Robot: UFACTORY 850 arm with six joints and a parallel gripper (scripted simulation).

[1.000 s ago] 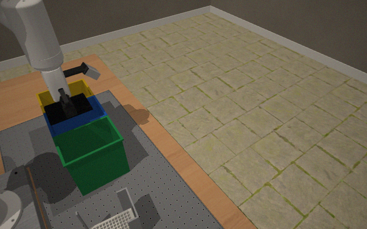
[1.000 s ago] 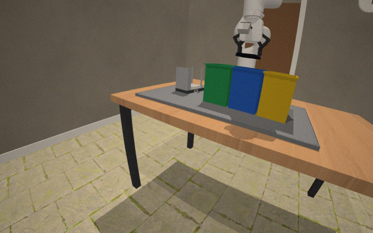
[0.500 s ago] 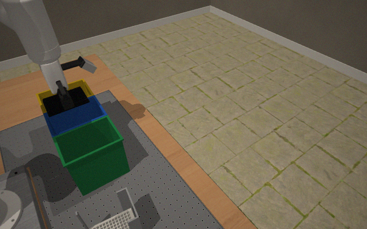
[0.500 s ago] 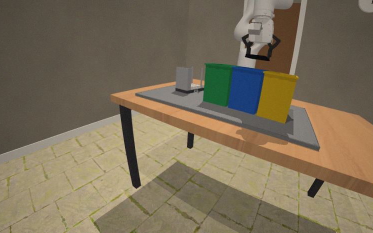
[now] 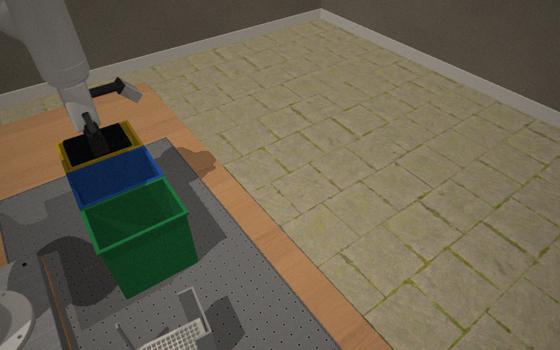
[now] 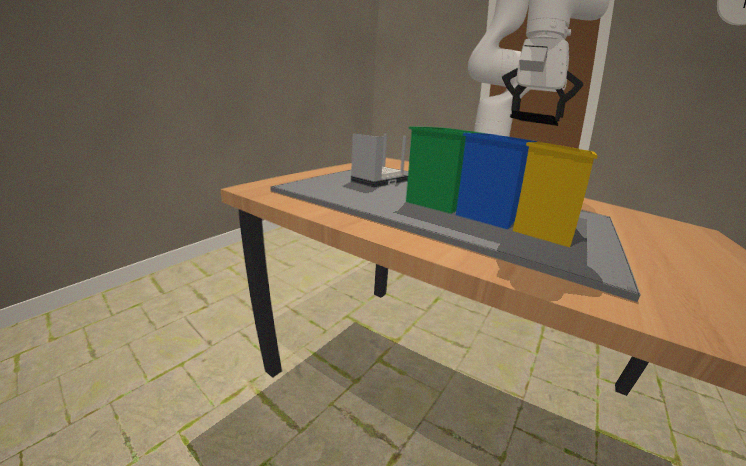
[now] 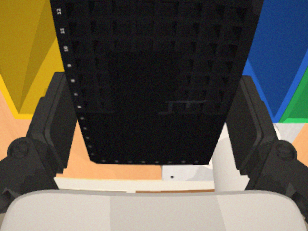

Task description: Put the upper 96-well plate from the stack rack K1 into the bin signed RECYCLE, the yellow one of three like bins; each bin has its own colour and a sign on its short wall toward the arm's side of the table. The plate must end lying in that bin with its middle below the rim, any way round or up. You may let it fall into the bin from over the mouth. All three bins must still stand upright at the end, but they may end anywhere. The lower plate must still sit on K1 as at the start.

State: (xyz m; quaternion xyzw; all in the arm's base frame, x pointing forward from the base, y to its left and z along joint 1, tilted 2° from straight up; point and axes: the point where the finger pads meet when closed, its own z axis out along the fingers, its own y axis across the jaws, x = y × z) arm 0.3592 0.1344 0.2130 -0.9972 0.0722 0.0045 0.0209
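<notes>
My gripper is now 150 mm above the yellow bin, 70 mm to the right of it and 20 mm short of it. Round my hand: green bin (190 mm to the right, 150 mm below, 20 mm behind); blue bin (150 mm below, 60 mm to the right); black 96-well plate (10 mm below).
</notes>
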